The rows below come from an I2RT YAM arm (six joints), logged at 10 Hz.
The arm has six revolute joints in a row. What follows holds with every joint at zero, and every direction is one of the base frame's.
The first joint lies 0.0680 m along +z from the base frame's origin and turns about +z.
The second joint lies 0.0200 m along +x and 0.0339 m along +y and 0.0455 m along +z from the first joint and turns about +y.
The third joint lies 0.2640 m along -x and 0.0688 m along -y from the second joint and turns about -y.
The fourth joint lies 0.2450 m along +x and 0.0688 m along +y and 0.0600 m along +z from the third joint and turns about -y.
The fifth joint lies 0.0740 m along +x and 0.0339 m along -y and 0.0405 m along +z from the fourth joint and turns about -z.
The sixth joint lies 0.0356 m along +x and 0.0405 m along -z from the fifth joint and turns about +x.
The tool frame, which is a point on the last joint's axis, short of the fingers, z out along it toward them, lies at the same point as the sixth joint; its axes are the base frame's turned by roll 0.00, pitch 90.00 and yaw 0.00 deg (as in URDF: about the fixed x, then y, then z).
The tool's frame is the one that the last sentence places.
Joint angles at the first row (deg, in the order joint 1, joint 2, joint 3, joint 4, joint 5, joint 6):
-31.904 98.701 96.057 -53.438 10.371 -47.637
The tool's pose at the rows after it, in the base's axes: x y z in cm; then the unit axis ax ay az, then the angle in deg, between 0 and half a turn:
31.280 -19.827 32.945 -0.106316 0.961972 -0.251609 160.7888
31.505 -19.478 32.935 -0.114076 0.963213 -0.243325 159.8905
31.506 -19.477 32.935 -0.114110 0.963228 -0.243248 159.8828
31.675 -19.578 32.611 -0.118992 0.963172 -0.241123 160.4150
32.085 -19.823 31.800 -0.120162 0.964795 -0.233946 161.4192
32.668 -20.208 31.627 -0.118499 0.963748 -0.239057 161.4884
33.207 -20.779 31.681 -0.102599 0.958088 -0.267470 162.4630
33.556 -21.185 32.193 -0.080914 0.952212 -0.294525 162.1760
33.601 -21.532 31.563 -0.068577 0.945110 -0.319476 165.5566
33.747 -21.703 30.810 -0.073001 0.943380 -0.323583 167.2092
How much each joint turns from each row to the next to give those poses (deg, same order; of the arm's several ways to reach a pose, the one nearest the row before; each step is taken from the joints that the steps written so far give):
0.527 0.528 0.007 0.001 0.000 0.527
0.526 -0.001 0.001 -0.001 -1.219 0.000
0.001 0.001 0.001 -0.001 -0.011 0.001
0.000 0.527 -0.002 0.002 0.000 -0.528
0.000 1.311 0.002 -0.001 0.000 0.000
0.001 1.405 1.222 0.523 0.522 0.001
-0.001 1.234 1.239 1.403 3.499 0.608
0.000 0.533 1.226 1.494 2.824 1.318
0.000 0.615 -0.691 0.710 4.658 0.007
0.000 0.615 -0.800 0.616 1.240 -0.784

